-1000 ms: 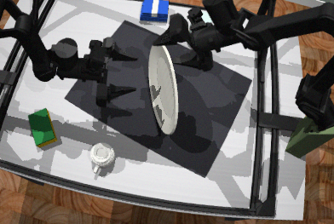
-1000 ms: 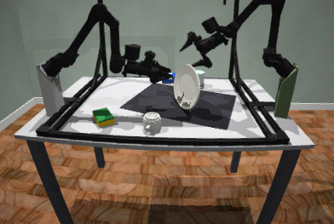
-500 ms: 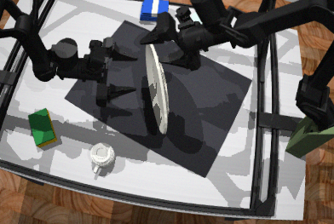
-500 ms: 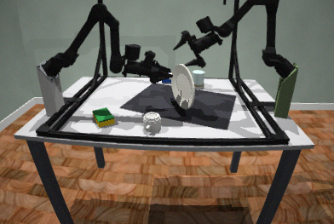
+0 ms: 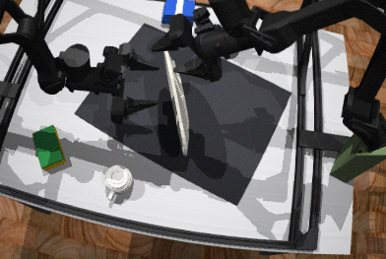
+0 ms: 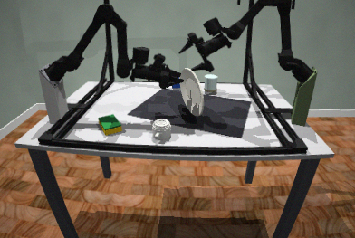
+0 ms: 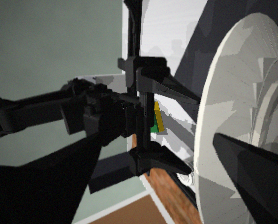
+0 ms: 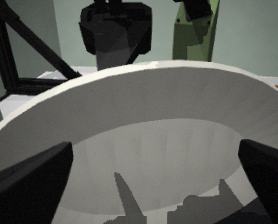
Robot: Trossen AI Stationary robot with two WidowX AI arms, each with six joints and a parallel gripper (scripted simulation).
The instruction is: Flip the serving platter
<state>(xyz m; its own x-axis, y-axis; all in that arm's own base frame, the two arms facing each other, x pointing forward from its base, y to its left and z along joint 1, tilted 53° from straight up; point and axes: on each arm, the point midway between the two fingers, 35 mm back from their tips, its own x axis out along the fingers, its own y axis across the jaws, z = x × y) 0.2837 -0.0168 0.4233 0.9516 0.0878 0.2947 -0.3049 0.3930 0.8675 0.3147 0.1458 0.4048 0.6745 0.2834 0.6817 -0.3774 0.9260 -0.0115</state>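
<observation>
Now: left hand 30 mm short of the cream serving platter, 10 mm to the right of it and 140 mm above it. Also, from my left hand: green sponge: 180 mm ahead, 330 mm to the right, 230 mm below; then mug: 240 mm ahead, 120 mm to the right, 220 mm below; then dark drying mat: 20 mm behind, 20 mm to the left, 250 mm below.
The cream serving platter is 80 mm to the left of my right hand, 70 mm below it and 10 mm behind it. Round my right hand: green sponge 260 mm to the right, 160 mm below, 140 mm ahead; then mug 210 mm ahead, 140 mm below, 50 mm to the right; then dark drying mat 180 mm below, 90 mm to the left, 50 mm behind.
</observation>
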